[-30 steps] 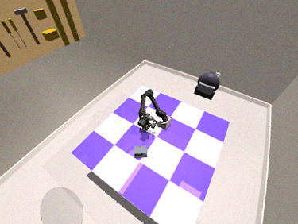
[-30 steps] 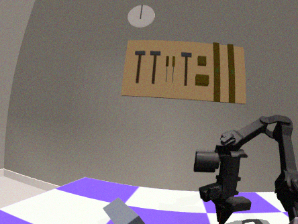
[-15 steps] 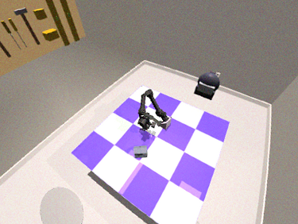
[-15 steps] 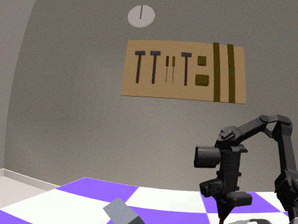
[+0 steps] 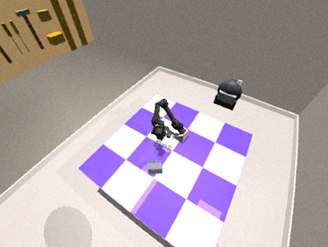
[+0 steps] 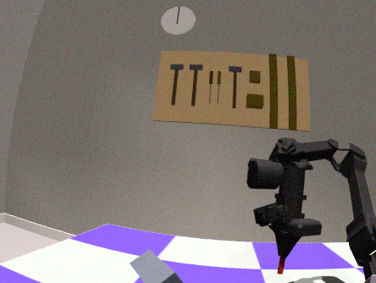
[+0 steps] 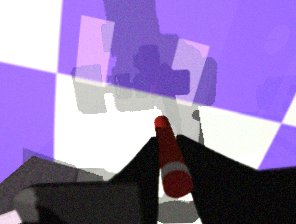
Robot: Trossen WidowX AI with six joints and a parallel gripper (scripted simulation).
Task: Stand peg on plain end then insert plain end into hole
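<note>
My gripper tip is 250 mm short of the grey sloped panel, 80 mm to the right of it and 50 mm above it. From my gripper tip the other things lie so: red peg (20 mm above).
</note>
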